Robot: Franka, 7 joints.
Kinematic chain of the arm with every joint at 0, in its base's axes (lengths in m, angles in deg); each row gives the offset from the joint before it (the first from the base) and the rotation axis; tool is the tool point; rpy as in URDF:
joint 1: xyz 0 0 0.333 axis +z
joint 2: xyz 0 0 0 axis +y
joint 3: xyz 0 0 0.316 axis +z
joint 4: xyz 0.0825 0 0 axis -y
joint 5: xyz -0.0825 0 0.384 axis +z
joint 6: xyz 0 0 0 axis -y
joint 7: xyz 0.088 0 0 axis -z
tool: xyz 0 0 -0.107 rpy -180 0 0
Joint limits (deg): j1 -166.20..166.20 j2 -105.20..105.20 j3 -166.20..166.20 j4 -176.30..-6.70 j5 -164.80..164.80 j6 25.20..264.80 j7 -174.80..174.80
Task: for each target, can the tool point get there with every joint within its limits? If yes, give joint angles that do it. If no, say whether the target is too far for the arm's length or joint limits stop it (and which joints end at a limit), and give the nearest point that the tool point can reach.
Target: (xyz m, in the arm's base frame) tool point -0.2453 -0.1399 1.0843
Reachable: yes | joints 41.17 -49.56 -4.95 -44.60 71.29 97.41 -144.25
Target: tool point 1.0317 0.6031 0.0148
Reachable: no: too far | nearest point 0.7157 0.4184 0.1123 | short by 0.379 m
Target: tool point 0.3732 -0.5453 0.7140
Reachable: yes | joints 3.99 45.27 -89.49 -84.15 35.60 170.67 73.57
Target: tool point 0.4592 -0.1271 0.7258
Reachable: yes | joints 83.94 11.99 -94.51 -84.88 -61.17 57.83 138.33
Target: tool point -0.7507 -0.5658 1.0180
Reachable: no: too far | nearest point -0.5537 -0.4173 0.8382 | short by 0.305 m
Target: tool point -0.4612 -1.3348 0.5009
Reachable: no: too far | nearest point -0.2782 -0.8052 0.4343 | short by 0.564 m
